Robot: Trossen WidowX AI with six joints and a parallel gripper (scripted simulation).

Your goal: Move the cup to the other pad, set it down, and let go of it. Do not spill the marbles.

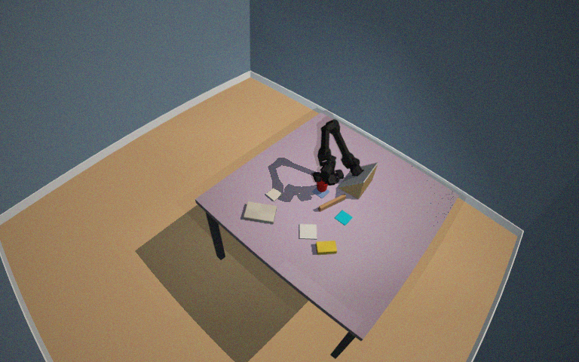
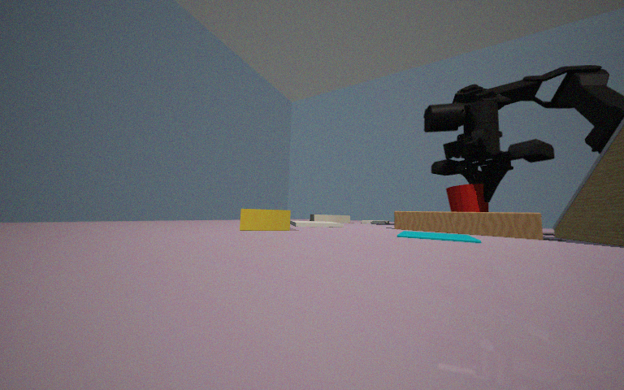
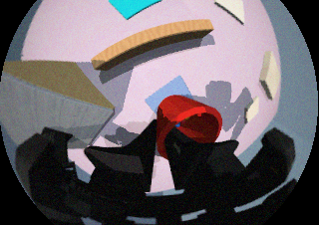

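Now: the cyan pad 230 mm to the left of my gripper tip, 70 mm below it and 70 mm ahead of it. Also, from my gripper tip: low wooden bar 110 mm to the left, 50 mm below, 50 mm ahead; then pale blue pad 70 mm below, 30 mm ahead, 10 mm to the right; then red cup 30 mm ahead, 20 mm to the right.
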